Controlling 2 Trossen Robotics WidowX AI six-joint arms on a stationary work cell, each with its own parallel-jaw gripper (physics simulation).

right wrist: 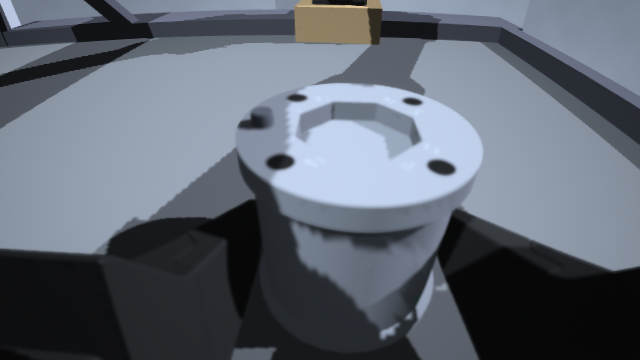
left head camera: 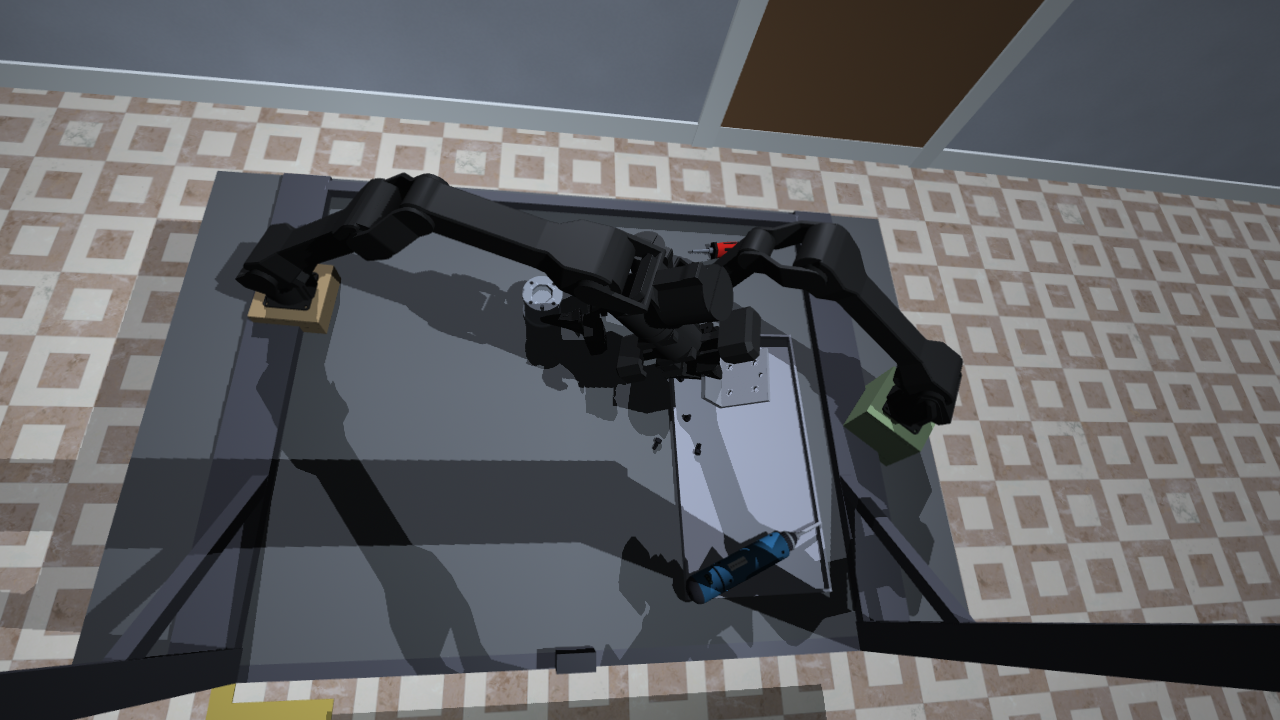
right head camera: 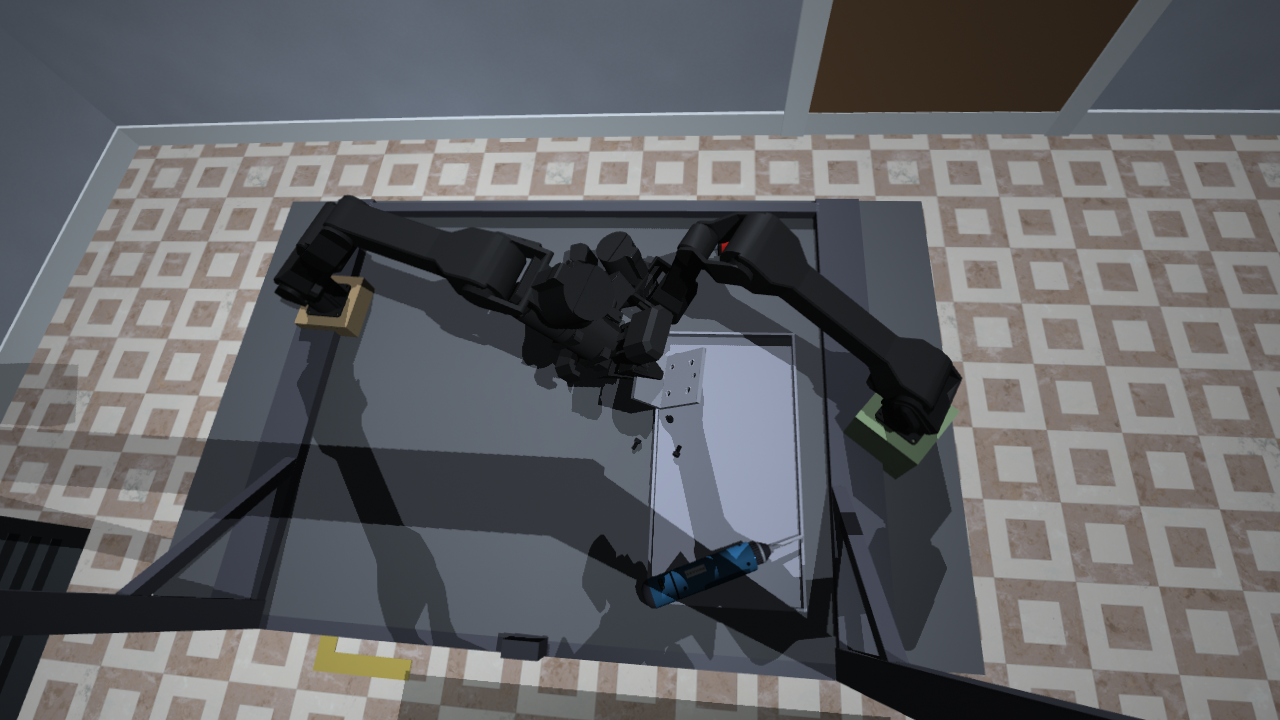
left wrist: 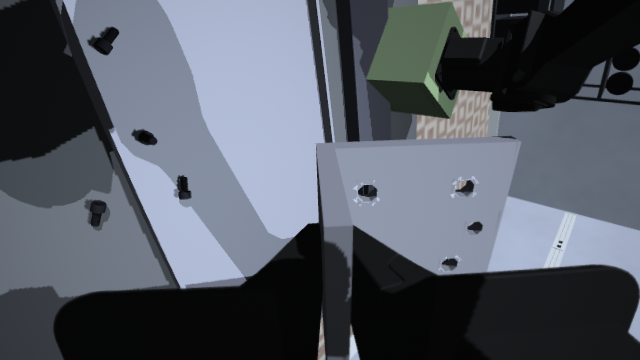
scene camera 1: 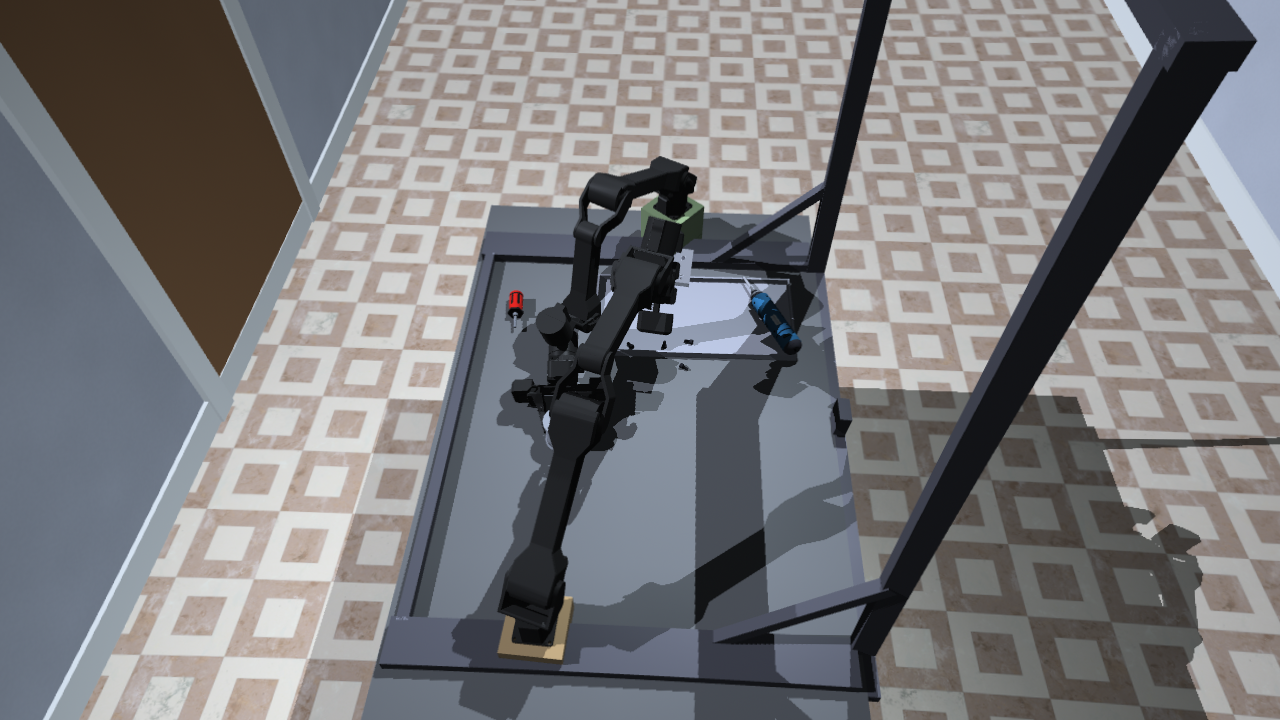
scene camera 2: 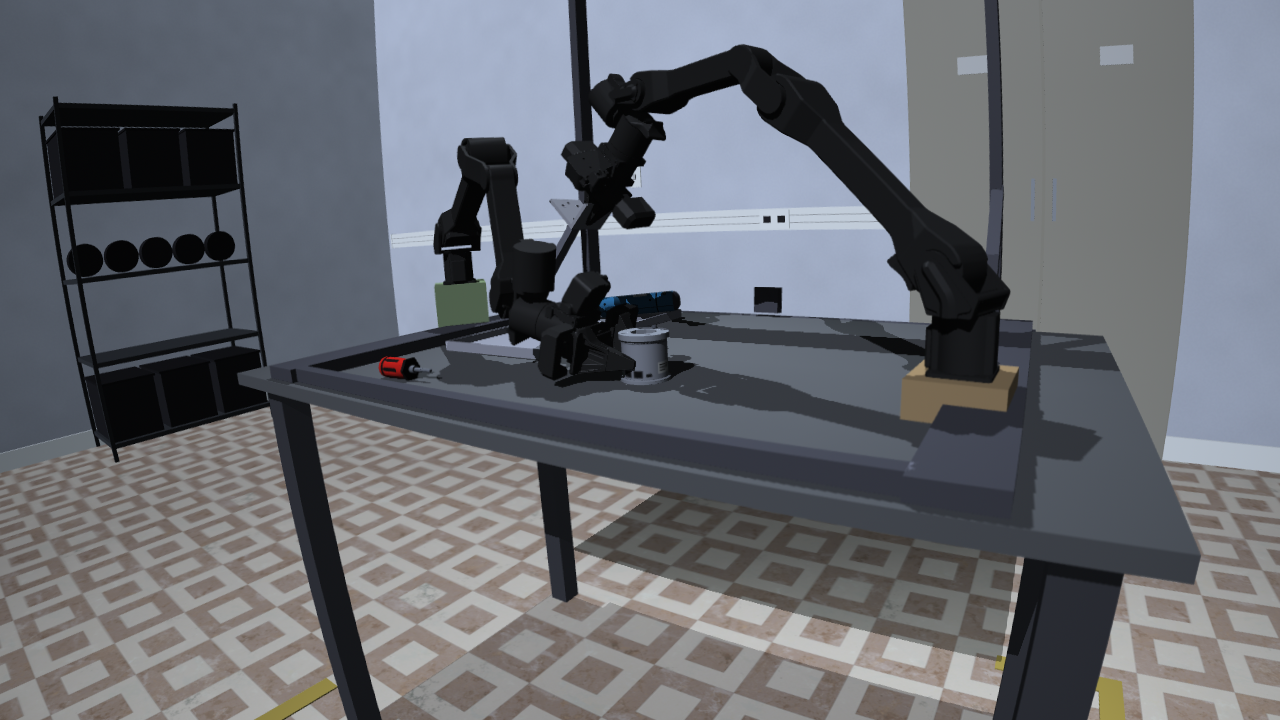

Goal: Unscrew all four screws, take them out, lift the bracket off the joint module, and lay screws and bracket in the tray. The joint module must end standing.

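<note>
The grey L-shaped bracket [left head camera: 759, 385] [right head camera: 684, 376] [scene camera 2: 565, 210] [left wrist: 415, 165] hangs in the air above the far end of the white tray [left head camera: 769, 456] [right head camera: 751, 447] [left wrist: 250, 100], tilted. My left gripper [left wrist: 328, 235] is shut on one plate of it. The joint module [left head camera: 542, 293] [scene camera 2: 644, 358] [right wrist: 360, 195] stands upright on the table, its flange bare with open holes. My right gripper [right wrist: 348, 215] is shut on its body. In the left wrist view, three black screws [left wrist: 107, 41] [left wrist: 146, 137] [left wrist: 184, 187] lie in the tray. Another screw [left wrist: 97, 212] [left head camera: 657, 443] lies on the table outside its edge.
A blue power screwdriver [left head camera: 738, 566] [right head camera: 702, 575] [scene camera 1: 774, 320] lies across the tray's near end. A red screwdriver [left head camera: 725, 249] [scene camera 1: 515, 302] [scene camera 2: 397, 367] lies near the table's far edge. The two arms stand close together above the table between module and tray.
</note>
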